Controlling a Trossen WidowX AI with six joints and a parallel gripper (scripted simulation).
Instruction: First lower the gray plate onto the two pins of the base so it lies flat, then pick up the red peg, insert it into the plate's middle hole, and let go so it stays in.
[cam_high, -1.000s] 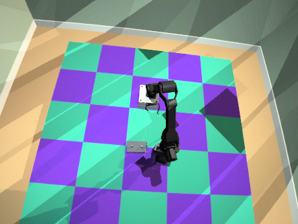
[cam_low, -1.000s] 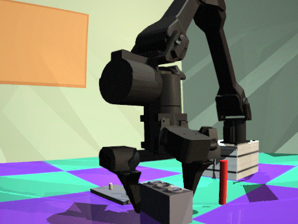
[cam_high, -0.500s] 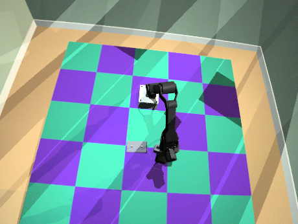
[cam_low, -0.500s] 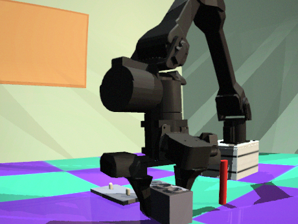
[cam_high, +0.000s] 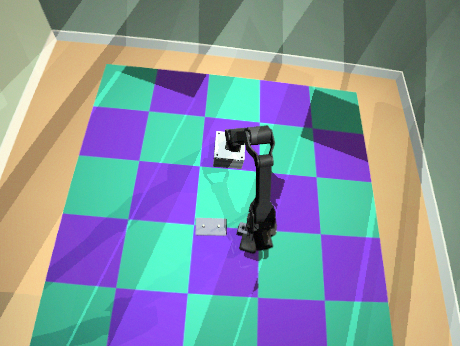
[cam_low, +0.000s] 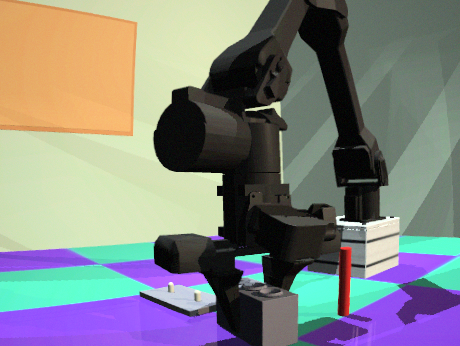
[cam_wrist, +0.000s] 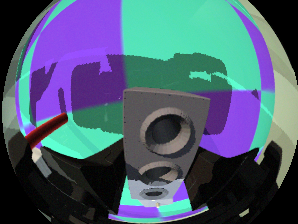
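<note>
Now: the gray base 1 cm ahead of my gripper tip and 15 cm to the right of it. Also, from my gripper tip: gray plate: 3 cm above; then red peg: 11 cm behind, 2 cm to the left, 3 cm above.
</note>
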